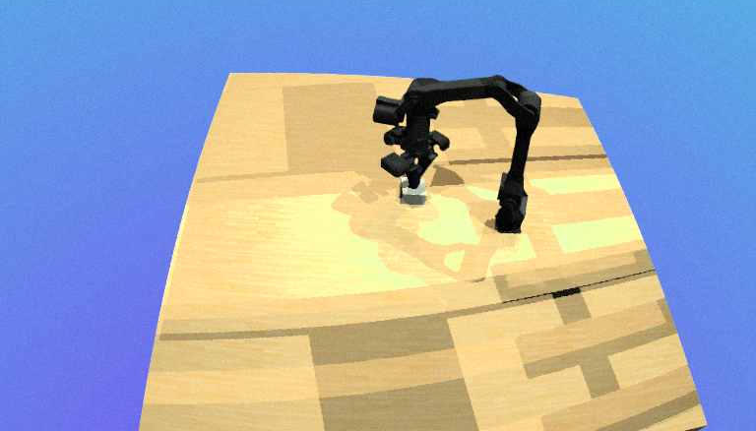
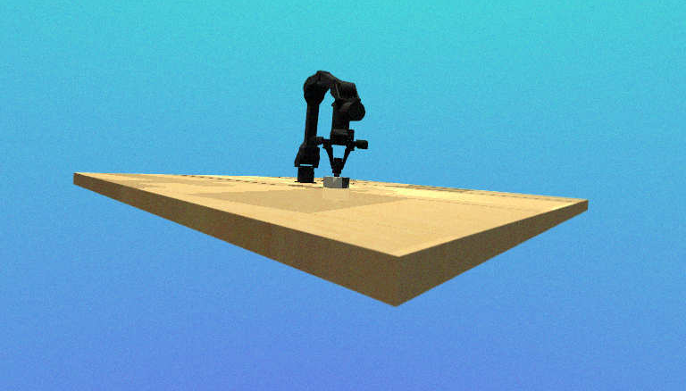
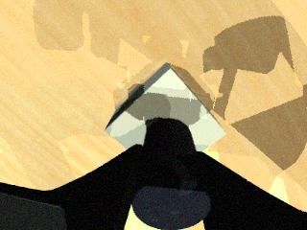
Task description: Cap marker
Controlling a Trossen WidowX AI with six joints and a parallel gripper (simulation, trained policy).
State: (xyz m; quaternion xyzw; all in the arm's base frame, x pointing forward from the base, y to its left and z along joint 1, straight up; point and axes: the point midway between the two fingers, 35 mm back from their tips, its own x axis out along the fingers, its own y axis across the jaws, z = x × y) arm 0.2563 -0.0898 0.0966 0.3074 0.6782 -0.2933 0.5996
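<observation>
The black cap is 1 cm above my gripper tip. Also, from my gripper tip: grey holder block: 4 cm below.
</observation>
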